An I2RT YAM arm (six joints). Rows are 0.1 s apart.
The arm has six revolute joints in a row. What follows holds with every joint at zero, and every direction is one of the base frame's. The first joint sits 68 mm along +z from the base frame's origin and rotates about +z. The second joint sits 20 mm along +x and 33.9 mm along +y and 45.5 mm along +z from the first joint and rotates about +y. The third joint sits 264 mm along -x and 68.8 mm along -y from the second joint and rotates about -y. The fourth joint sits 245 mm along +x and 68.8 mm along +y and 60 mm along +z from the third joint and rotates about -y. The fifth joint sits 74 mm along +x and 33.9 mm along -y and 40.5 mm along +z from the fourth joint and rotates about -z. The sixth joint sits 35.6 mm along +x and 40.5 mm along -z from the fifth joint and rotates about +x. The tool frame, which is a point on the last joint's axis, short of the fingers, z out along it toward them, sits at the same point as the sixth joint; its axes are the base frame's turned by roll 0, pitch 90 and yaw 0 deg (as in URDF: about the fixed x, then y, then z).
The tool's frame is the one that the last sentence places.
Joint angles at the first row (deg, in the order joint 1, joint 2, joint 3, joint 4, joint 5, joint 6):
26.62 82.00 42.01 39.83 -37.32 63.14
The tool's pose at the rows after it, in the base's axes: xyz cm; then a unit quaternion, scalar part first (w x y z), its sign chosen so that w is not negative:
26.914 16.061 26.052 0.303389 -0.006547 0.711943 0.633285
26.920 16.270 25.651 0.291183 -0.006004 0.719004 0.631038
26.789 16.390 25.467 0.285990 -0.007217 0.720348 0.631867
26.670 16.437 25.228 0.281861 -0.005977 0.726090 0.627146
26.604 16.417 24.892 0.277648 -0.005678 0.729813 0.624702
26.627 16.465 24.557 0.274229 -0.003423 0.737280 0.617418
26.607 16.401 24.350 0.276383 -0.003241 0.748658 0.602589
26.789 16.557 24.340 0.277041 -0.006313 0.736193 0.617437
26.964 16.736 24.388 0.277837 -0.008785 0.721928 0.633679
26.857 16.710 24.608 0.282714 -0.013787 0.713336 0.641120
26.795 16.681 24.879 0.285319 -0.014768 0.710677 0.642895
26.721 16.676 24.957 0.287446 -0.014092 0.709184 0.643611
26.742 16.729 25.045 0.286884 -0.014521 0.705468 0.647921
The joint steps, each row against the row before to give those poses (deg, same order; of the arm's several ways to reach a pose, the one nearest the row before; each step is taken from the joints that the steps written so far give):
0.19 0.40 0.05 -0.49 -0.80 0.11
0.29 0.48 0.06 -1.07 -0.46 -0.05
0.29 0.07 -0.28 0.05 -0.22 0.13
0.19 -0.14 -0.18 -1.17 0.18 -0.50
0.01 0.12 -0.39 -0.29 -0.18 -0.26
0.08 0.21 0.04 -1.42 0.33 -0.77
-0.01 -0.32 0.28 -3.01 0.85 -2.08
0.02 1.07 -0.30 4.01 -0.86 1.78
0.08 1.16 -0.25 4.42 -0.74 2.14
0.02 -0.11 -0.36 2.06 -0.30 0.60
0.01 -0.40 0.10 0.06 0.06 0.14
0.08 -0.20 -0.12 0.24 0.26 0.12
0.05 0.19 0.03 0.93 -0.17 0.64

